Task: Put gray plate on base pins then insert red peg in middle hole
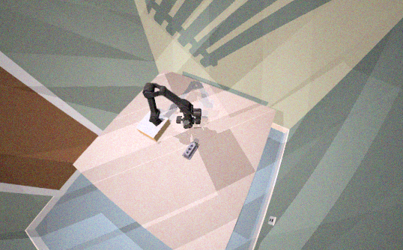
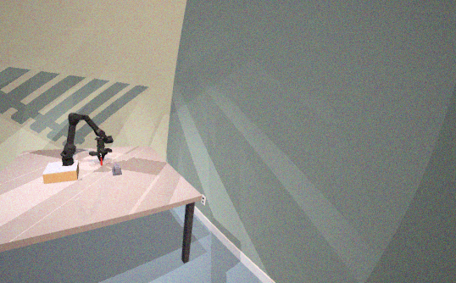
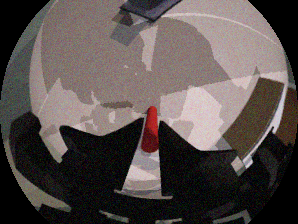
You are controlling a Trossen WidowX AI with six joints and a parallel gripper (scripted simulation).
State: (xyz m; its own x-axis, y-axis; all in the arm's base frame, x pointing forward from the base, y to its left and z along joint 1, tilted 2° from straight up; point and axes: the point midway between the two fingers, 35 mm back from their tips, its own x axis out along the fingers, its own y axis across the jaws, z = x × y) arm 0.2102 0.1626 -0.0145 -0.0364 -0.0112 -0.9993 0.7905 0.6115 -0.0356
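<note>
Right now the gray plate is 150 mm to the right of my gripper tip and 150 mm ahead of it. Also, from my gripper tip: red peg: right at my gripper tip.
</note>
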